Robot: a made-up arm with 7 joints.
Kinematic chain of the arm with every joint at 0, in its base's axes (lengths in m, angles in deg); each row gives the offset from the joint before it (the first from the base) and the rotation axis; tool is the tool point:
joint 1: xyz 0 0 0.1 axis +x
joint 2: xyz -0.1 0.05 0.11 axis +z
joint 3: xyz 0 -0.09 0.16 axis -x
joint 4: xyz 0 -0.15 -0.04 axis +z
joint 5: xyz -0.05 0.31 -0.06 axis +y
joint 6: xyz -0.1 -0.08 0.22 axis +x
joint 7: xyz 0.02 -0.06 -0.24 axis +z
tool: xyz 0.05 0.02 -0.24
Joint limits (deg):
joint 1: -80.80..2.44
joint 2: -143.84..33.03
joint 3: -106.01..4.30
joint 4: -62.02..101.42
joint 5: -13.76..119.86
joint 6: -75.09..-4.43
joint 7: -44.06..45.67
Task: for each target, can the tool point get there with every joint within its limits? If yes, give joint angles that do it. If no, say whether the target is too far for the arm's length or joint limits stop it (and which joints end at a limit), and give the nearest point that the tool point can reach.
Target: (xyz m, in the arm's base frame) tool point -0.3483 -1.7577 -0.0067
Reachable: no: too far | nearest point -0.1815 -0.5500 0.2221 | short by 1.240 m
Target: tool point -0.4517 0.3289 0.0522
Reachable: yes | joints -37.34 -104.63 -4.82 -40.30 100.03 -61.16 -27.53
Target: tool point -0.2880 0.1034 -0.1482
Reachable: yes | joints -43.67 -110.55 -40.78 63.64 59.22 -20.31 -18.22
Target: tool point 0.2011 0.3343 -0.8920
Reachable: no: joint limits stop it (at a limit: joint 1, joint 2, joint 3, joint 6, joint 7) | nearest point -0.0655 0.2671 -0.4294 | short by 0.538 m
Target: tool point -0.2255 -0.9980 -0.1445
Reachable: no: joint limits stop it (at a limit: joint 1, joint 4, joint 6, joint 7) | nearest point -0.1666 -0.5125 0.1188 | short by 0.555 m
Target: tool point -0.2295 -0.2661 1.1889
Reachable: no: joint limits stop it (at a limit: joint 3, joint 4, joint 6, joint 7) | nearest point -0.1732 -0.1441 0.6898 | short by 0.517 m
